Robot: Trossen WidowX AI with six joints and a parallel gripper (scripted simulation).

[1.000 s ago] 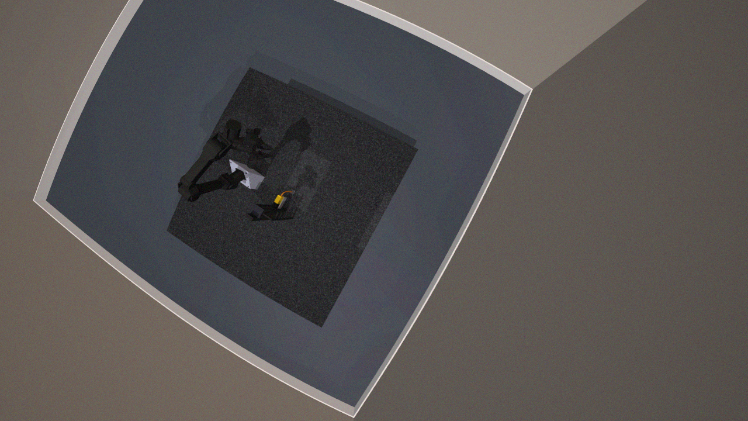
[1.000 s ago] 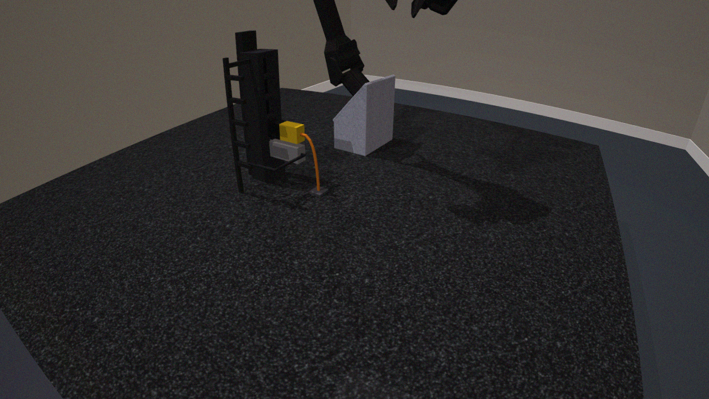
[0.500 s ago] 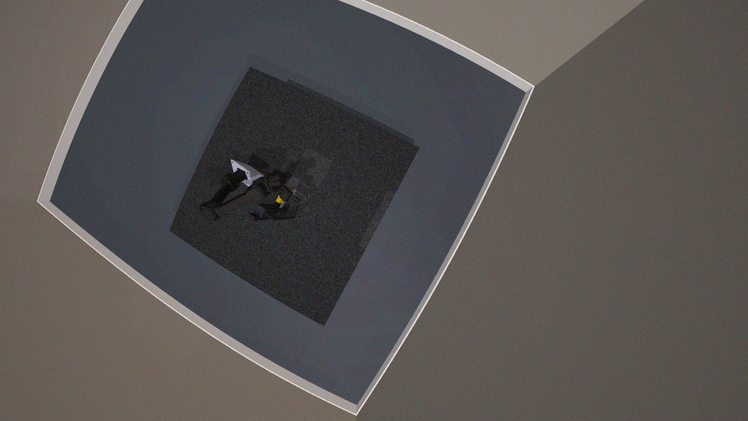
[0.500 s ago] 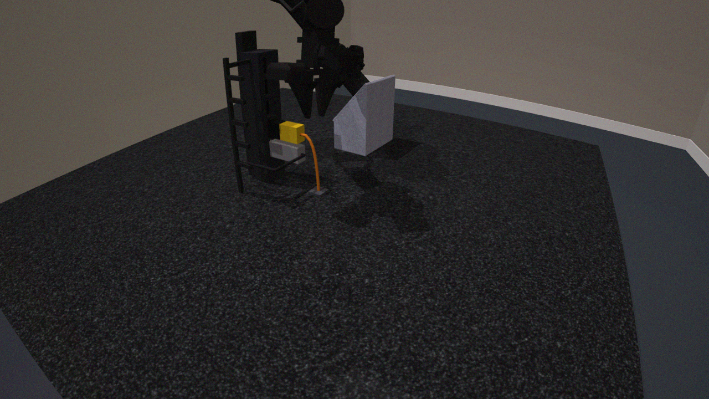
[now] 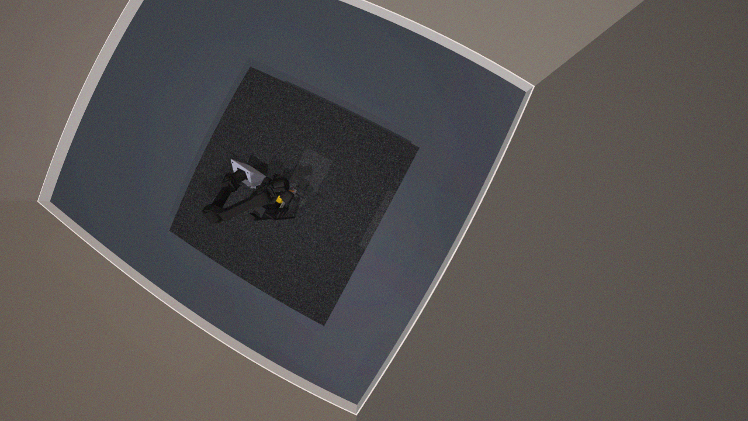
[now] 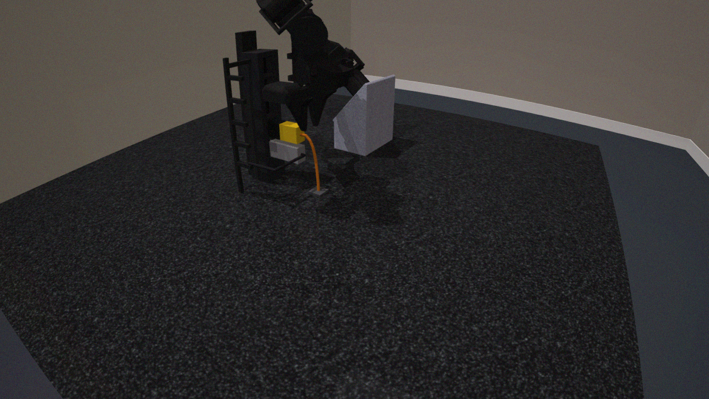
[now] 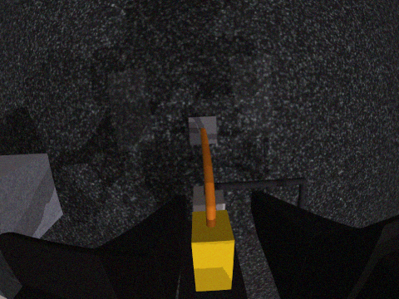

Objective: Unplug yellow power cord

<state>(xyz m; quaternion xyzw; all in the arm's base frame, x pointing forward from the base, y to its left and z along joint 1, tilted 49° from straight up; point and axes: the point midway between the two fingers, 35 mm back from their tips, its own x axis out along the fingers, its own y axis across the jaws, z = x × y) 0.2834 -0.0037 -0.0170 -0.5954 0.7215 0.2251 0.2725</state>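
Right now my gripper tip is 70 mm to the left of the yellow plug, 10 mm past it and 10 mm above it.
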